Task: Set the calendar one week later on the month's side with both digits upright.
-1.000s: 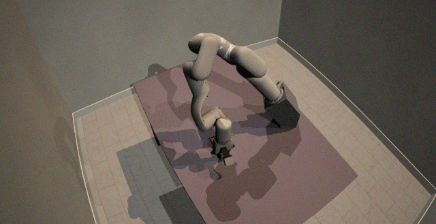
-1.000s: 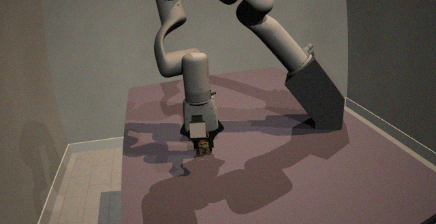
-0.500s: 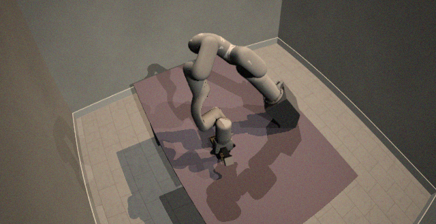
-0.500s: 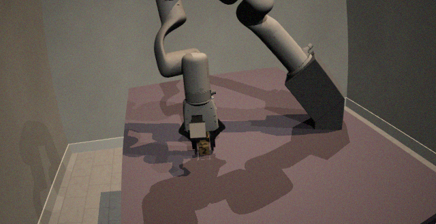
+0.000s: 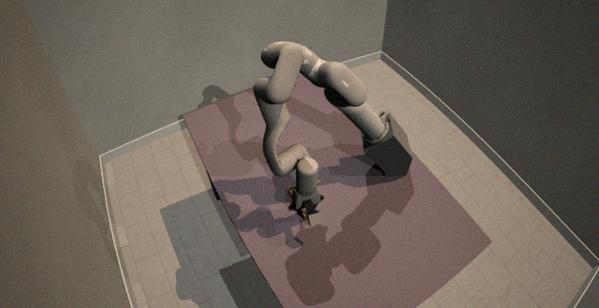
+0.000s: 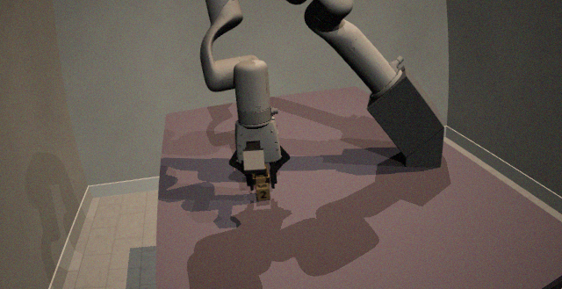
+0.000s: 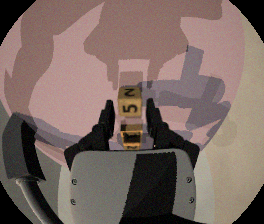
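Right now the yellow digit cube is 3 cm below my hand. Round my hand: tray 10 cm to the right, 4 cm below, 4 cm behind.
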